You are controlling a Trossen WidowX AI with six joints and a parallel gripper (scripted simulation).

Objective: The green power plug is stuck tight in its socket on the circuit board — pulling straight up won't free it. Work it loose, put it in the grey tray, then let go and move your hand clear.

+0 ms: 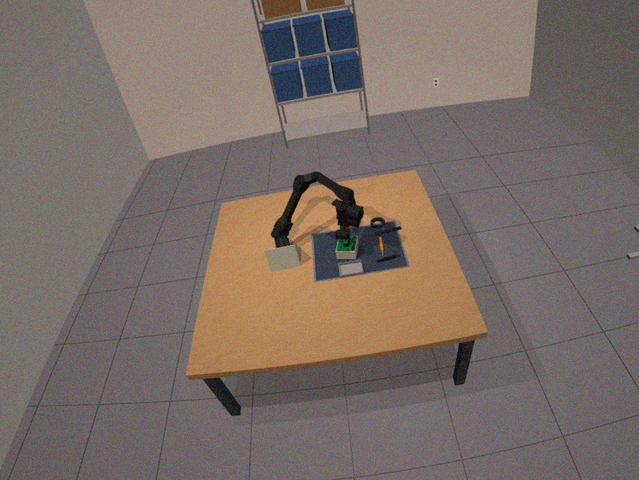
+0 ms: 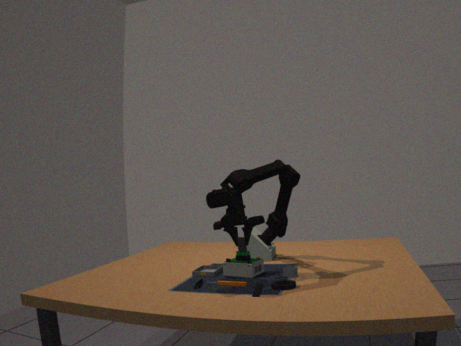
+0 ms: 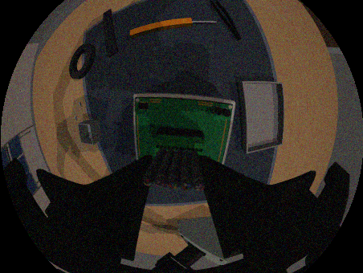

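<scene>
The green power plug lies 20 mm below my gripper tip. Also, from my gripper tip: dark blue mat 50 mm ahead, 10 mm to the left, 110 mm below; grey tray 10 mm ahead, 140 mm to the right, 110 mm below; orange screwdriver 170 mm ahead, 20 mm to the left, 100 mm below.
</scene>
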